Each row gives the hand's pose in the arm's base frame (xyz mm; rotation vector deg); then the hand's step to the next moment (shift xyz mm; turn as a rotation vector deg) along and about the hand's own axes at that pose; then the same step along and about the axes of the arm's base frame.
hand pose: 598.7 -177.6 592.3 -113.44 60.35 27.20
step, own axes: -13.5 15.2 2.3 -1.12 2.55 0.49
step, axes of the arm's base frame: -20.1 3.9 -0.1 -2.70 0.17 -0.82
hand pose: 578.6 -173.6 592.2 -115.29 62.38 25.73
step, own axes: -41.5 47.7 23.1 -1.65 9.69 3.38
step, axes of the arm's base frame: -61.4 25.1 -11.4 -8.69 0.41 -5.68
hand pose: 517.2 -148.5 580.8 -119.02 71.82 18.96
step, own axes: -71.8 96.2 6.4 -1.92 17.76 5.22
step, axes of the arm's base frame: -117.6 23.8 -7.0 -15.50 -0.65 -10.28
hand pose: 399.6 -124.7 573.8 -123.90 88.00 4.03
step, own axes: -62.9 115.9 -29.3 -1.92 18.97 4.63
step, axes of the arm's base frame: -134.3 13.8 4.5 -16.73 -1.20 -10.19
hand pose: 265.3 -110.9 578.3 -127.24 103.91 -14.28
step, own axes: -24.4 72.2 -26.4 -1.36 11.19 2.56
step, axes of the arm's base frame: -80.2 8.0 3.6 -9.96 -0.50 -5.84
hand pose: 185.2 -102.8 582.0 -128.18 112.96 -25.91
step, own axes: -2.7 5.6 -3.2 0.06 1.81 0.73
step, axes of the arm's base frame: -6.6 2.2 1.0 -1.49 -0.39 -1.20
